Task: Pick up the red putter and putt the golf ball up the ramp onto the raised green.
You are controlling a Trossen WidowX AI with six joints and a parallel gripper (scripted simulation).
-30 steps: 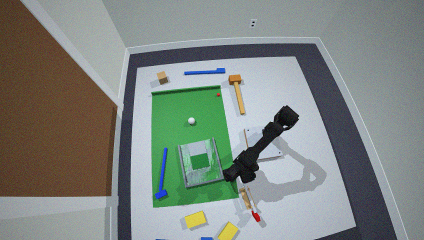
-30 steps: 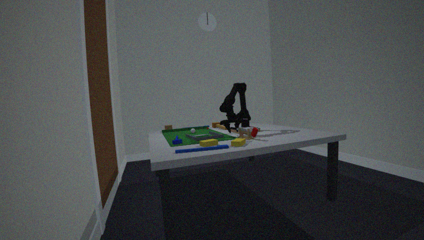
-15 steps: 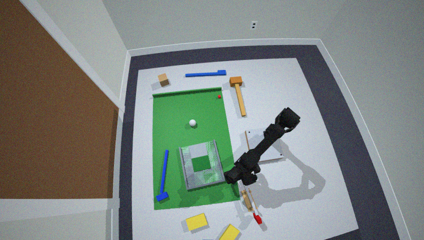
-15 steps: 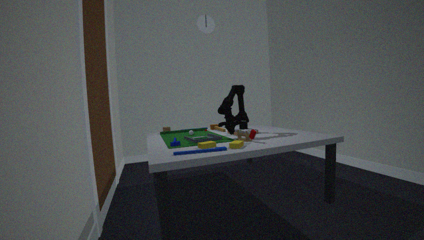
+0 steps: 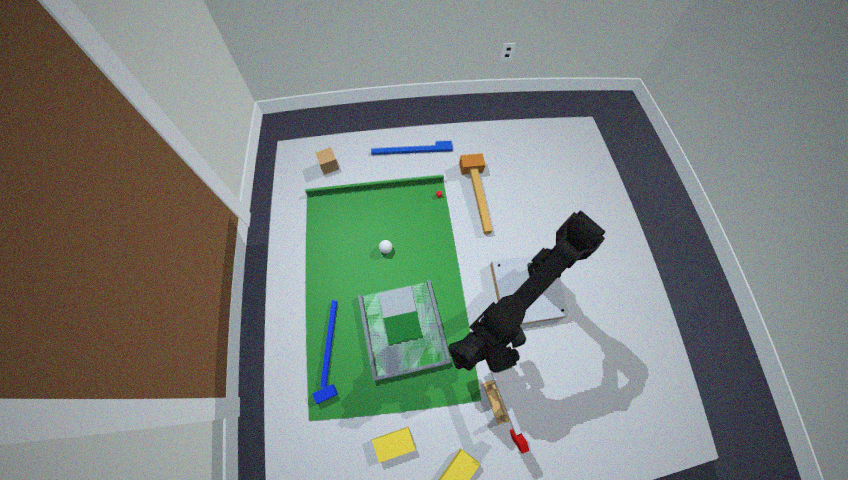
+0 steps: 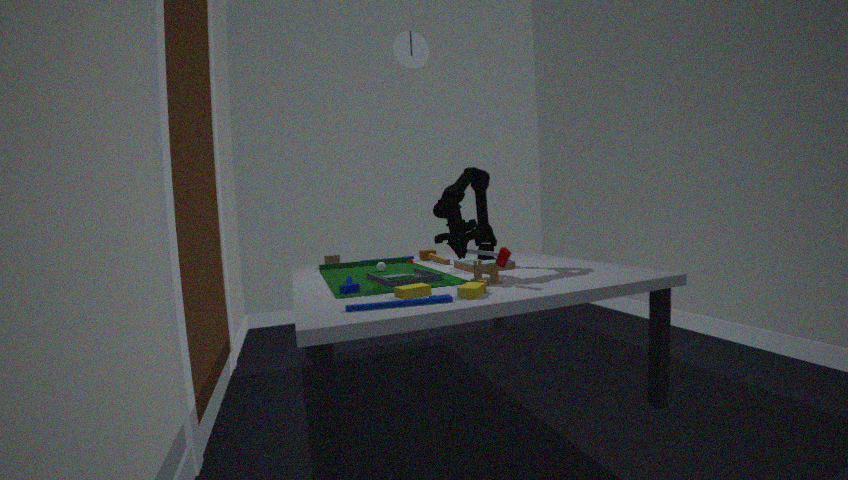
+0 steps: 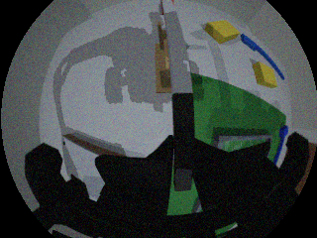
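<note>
Right now the small red cube is 50 mm ahead of my gripper tip, 540 mm to the right of it and 60 mm below it. Also, from my gripper tip: red putter: 30 mm behind, 110 mm to the left, 30 mm above; green mat: 260 mm ahead, 250 mm to the right, 70 mm below; blue putter: 430 mm ahead, 60 mm to the right, 60 mm below.
</note>
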